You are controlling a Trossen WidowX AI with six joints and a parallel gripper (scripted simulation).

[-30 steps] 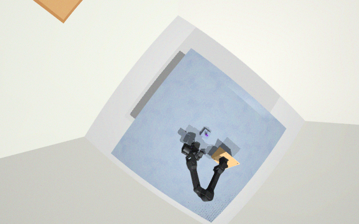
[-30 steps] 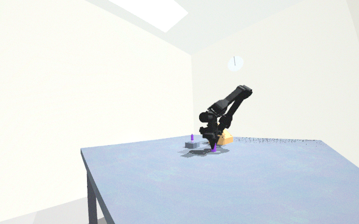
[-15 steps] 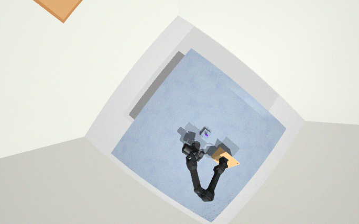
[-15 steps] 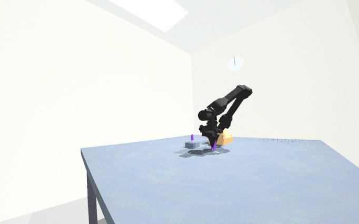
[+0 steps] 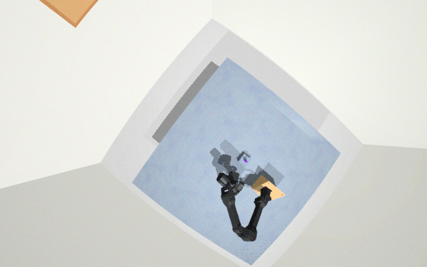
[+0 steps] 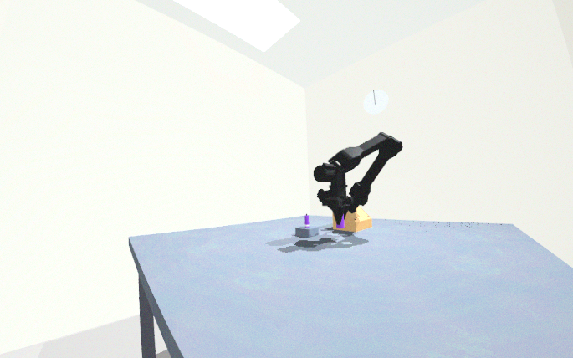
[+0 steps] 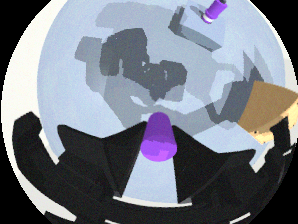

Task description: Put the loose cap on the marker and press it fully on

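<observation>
The grey holder block is 30 mm behind my gripper tip, 170 mm to the right of it and 50 mm below it. The rest, counted from my gripper tip: purple cap: 10 mm above.
</observation>
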